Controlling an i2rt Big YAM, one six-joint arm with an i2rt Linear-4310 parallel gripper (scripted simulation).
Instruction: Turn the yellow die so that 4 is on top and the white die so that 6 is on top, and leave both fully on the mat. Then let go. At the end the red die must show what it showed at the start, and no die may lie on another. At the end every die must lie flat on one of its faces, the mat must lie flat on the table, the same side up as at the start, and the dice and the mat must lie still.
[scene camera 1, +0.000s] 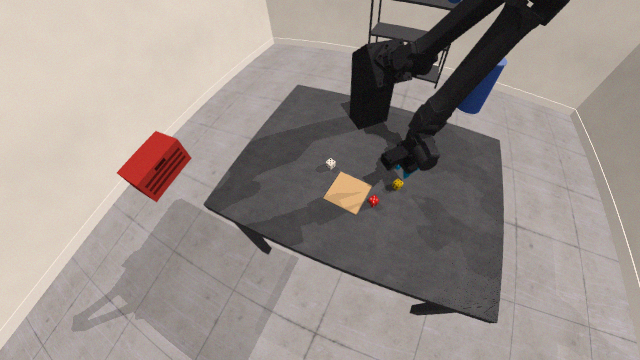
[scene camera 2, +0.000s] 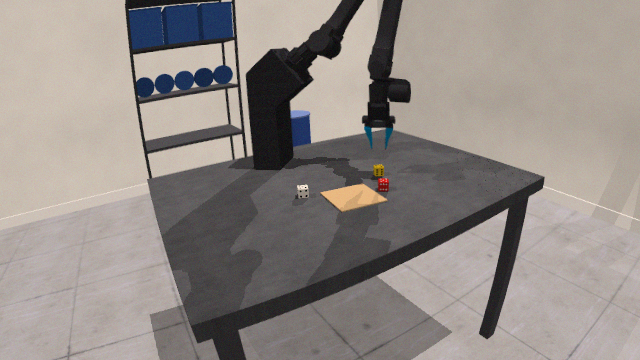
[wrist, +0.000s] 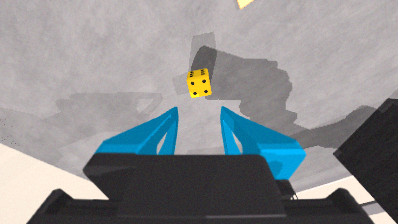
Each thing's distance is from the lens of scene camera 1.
tan mat (scene camera 1: 347, 192): 0.88 m
